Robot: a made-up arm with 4 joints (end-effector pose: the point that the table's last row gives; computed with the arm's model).
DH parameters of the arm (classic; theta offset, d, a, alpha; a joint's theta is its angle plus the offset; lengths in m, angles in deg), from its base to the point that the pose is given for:
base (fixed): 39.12 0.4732 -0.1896 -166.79
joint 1: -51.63 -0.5 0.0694 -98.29
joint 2: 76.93 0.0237 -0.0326 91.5
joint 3: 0 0.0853 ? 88.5
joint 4: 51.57 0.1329 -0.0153 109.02
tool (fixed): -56.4 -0.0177 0 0
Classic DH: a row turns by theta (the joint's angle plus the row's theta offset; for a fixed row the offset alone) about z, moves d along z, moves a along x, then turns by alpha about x.
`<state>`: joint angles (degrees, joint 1 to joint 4).
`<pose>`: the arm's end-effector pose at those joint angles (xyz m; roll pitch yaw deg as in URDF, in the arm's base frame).
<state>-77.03 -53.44 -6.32 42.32</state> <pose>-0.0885 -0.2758 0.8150 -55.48 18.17 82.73</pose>
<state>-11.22 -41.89 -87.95 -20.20</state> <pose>0.0348 -0.1671 0.7845 -36.07 -14.11 120.45</pose>
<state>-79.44 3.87 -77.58 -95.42</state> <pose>-0.2333 -0.0661 0.8167 -59.16 -47.09 -81.72</pose>
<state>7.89 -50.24 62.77 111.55</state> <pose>-0.1493 -0.0389 0.9570 -164.26 27.75 -110.06</pose>
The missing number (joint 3, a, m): -0.0711
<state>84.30 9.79 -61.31 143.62</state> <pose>0.0346 -0.1858 0.7614 -89.86 -28.99 -104.50</pose>
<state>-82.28 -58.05 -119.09 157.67</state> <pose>-0.0444 -0.0477 0.8802 131.23 -54.65 -156.45</pose>
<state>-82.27 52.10 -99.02 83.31</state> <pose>-0.2858 -0.0507 0.9555 47.29 -54.95 12.57</pose>
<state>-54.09 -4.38 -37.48 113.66</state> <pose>-0.1833 -0.1499 0.7983 -69.24 -11.93 45.78</pose>
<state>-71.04 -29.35 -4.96 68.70</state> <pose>-0.1570 -0.2561 0.8117 -56.08 18.58 73.44</pose>
